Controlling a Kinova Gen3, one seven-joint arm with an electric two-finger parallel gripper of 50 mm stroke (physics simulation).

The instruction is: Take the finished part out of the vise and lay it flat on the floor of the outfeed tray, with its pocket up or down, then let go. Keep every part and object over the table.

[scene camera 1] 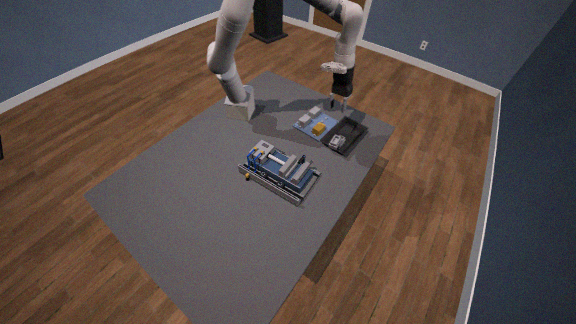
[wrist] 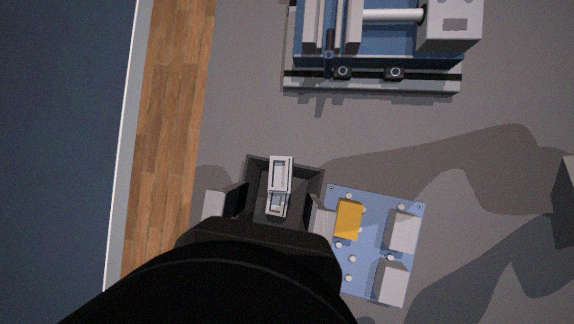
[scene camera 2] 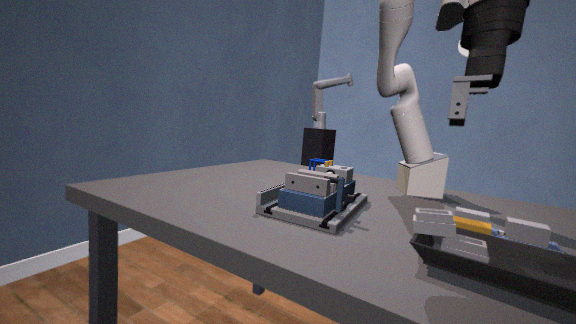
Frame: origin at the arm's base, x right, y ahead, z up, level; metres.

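Where they show: gripper, fingertip midpoint: (scene camera 1: 337,109) (wrist: 275,200) (scene camera 2: 456,122); arm's base, origin of the base link: (scene camera 1: 237,95) (scene camera 2: 419,159).
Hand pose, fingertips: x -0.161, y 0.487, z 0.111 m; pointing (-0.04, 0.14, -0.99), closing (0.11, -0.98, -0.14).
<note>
Each offset is from my fingertips to the top centre of the thing. "spot": to the spot under its first point.
The vise {dx +0.281, dy -0.048, dz -0.130 m} (scene camera 1: 287,167) (scene camera 2: 307,200) (wrist: 380,40) stands mid-table, with no part visible between its jaws. Two light grey pocketed parts are in the black outfeed tray (scene camera 1: 357,144) (scene camera 2: 500,272) (wrist: 252,180). The lower part {dx -0.041, dy +0.028, dz -0.183 m} (scene camera 2: 467,244) (wrist: 276,206) lies inside, partly covered. The upper part {dx +0.005, dy +0.031, dz -0.147 m} (scene camera 1: 337,141) (scene camera 2: 434,222) (wrist: 280,174), pocket up, overlaps the lower one and reaches over the tray's end wall, above the rim in the scene camera 2 view. Its exact contacts are hard to tell. My gripper (scene camera 1: 338,104) (scene camera 2: 457,121) (wrist: 275,200) is open and empty, above the tray, apart from both parts.
A blue board {spot: dx -0.144, dy -0.116, dz -0.222 m} (scene camera 1: 328,120) (wrist: 367,242) beside the tray bears a yellow block {dx -0.037, dy -0.097, dz -0.186 m} (scene camera 1: 319,128) (scene camera 2: 472,225) (wrist: 348,220) and two grey blocks {dx -0.029, dy -0.187, dz -0.185 m} (wrist: 404,232) {dx -0.117, dy -0.196, dz -0.185 m} (wrist: 392,285). The table edge (scene camera 1: 371,165) runs near the tray. Blue hoops (scene camera 1: 252,157) stand at the vise's far end.
</note>
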